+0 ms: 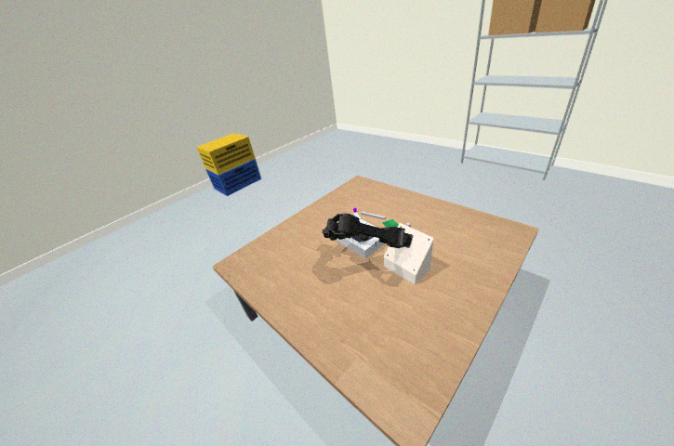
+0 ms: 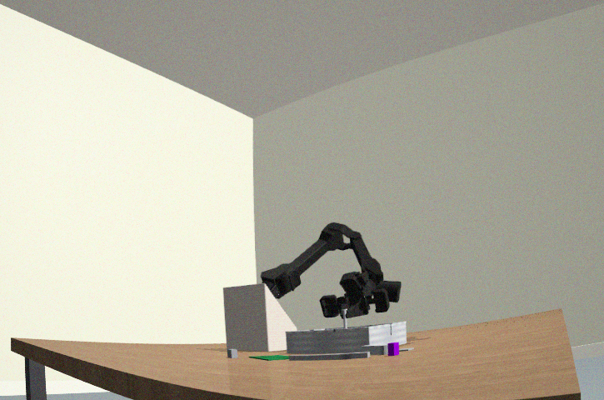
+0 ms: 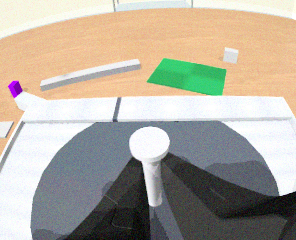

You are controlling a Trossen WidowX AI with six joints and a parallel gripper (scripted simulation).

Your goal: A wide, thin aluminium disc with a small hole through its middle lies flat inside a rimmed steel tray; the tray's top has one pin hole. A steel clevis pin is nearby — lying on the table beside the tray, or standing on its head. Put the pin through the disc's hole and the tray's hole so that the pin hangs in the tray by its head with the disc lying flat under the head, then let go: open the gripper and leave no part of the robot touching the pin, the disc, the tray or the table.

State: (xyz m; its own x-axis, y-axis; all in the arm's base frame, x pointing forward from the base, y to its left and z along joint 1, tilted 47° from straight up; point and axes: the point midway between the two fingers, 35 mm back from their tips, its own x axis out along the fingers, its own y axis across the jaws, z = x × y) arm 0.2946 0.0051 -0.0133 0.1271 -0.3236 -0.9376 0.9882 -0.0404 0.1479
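Now: gripper tip 1 cm above the steel clevis pin. The rest, counted from my gripper tip: green patch (7 cm behind, 20 cm to the right, 9 cm below); then steel tray (1 cm to the left, 5 cm below); then aluminium disc (3 cm below).
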